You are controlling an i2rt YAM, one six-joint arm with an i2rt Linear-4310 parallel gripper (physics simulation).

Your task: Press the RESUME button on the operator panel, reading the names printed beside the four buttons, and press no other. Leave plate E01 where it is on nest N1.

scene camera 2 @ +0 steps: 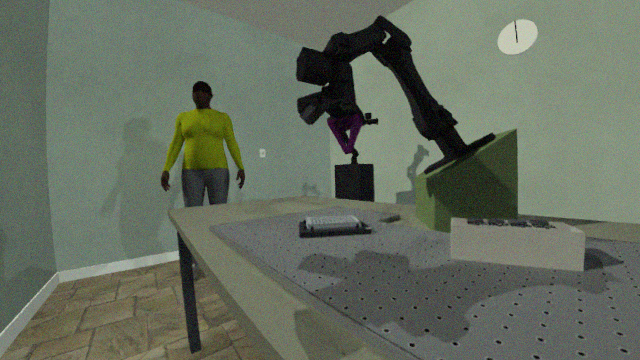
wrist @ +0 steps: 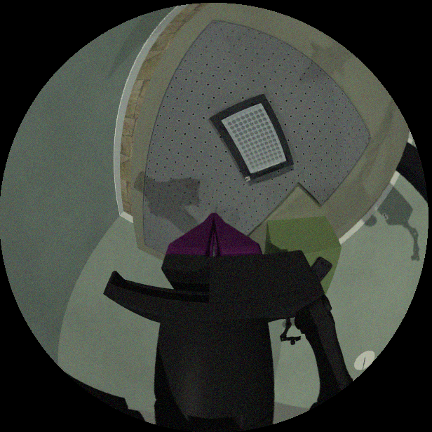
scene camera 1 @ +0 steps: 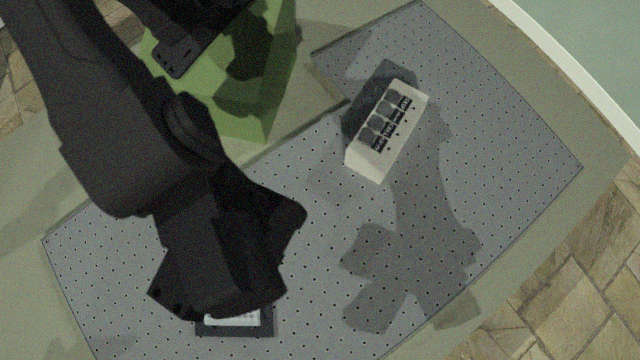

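Where they show: gripper, fingertip midpoint: [scene camera 2: 348, 153] [scene camera 1: 273, 238]; arm's base, origin of the base link: [scene camera 2: 458, 156] [scene camera 1: 205, 20].
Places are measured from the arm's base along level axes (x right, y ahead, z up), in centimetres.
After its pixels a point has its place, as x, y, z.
Observation:
The operator panel [scene camera 1: 386, 131] {-9.4, 29.8, -12.5} [scene camera 2: 517, 245] {-12.4, 32.3, -14.8} is a pale box with four dark round buttons and black name labels, right of centre in scene camera 1; its names are too blurred there to read surely. It does not show in the wrist view. Plate E01 [scene camera 1: 233, 318] {27.6, 32.5, -15.2} [scene camera 2: 332, 221] {22.8, 29.9, -15.3} [wrist: 256, 139], white with many wells, sits on the dark nest N1 [scene camera 1: 268, 327] {24.9, 36.9, -16.6} [scene camera 2: 335, 232] {19.9, 32.7, -16.9} [wrist: 283, 135]; the arm partly covers both in scene camera 1. My gripper [scene camera 2: 349, 151] {16.4, 32.2, 0.3} [wrist: 213, 217], with purple fingers, is shut and empty, high above the table and apart from plate and panel; its fingers are hidden in scene camera 1.
The arm rises from a green wedge base [scene camera 1: 250, 107] {3.9, 13.8, -7.0} [scene camera 2: 470, 185] {-4.0, 10.8, -7.6} [wrist: 300, 232] behind the perforated board [scene camera 1: 310, 270] {14.0, 35.2, -17.8} [scene camera 2: 480, 300] {-8.7, 45.3, -17.8} [wrist: 190, 100]. A person in a yellow top [scene camera 2: 206, 140] stands beyond the table. A black pedestal [scene camera 2: 354, 182] with another small arm stands in the background.

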